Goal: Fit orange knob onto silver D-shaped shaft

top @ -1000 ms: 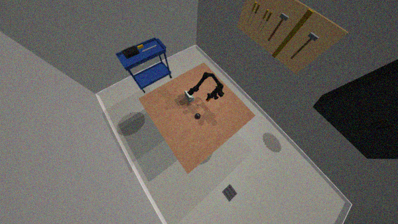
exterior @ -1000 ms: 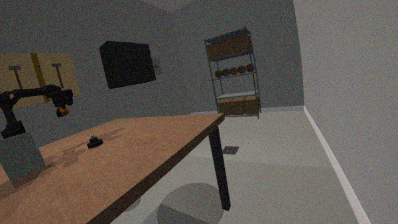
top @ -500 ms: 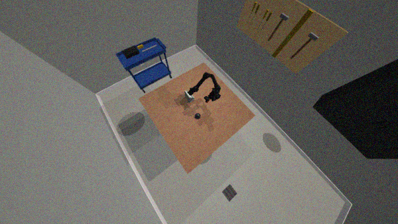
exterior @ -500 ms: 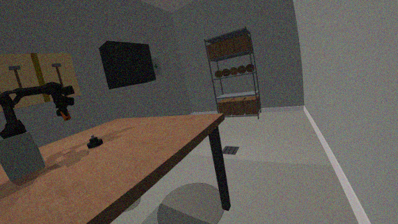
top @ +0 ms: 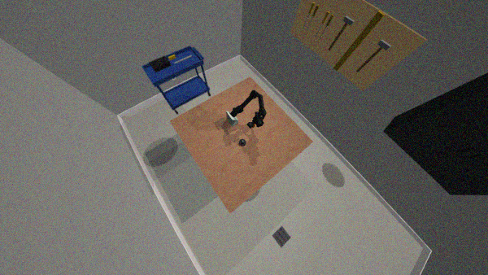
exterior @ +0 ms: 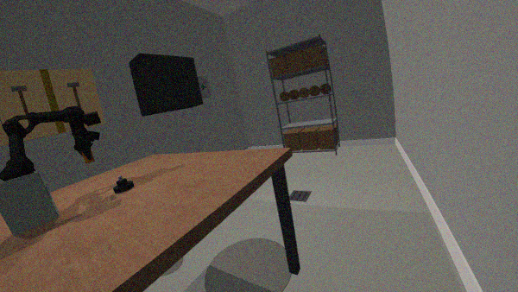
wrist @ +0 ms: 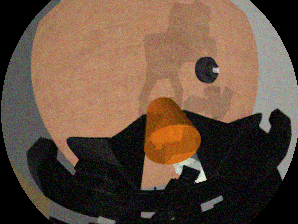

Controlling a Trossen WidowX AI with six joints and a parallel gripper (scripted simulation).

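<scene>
The dark round pedestal is 190 mm to the right of my gripper tip, 120 mm below it and 50 mm ahead of it. Round my gripper tip: orange knob (30 mm above).
</scene>
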